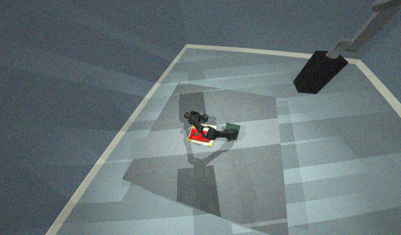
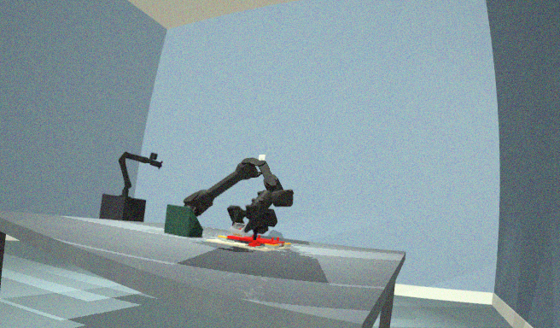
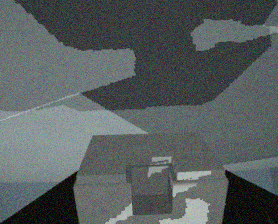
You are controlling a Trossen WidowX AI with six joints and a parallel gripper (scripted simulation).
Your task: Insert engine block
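My gripper tip is now 2 cm short of the small dark post, 10 cm to the right of it and 3 cm above it. The rest, counted from my gripper tip: grey engine block: 1 cm to the left.
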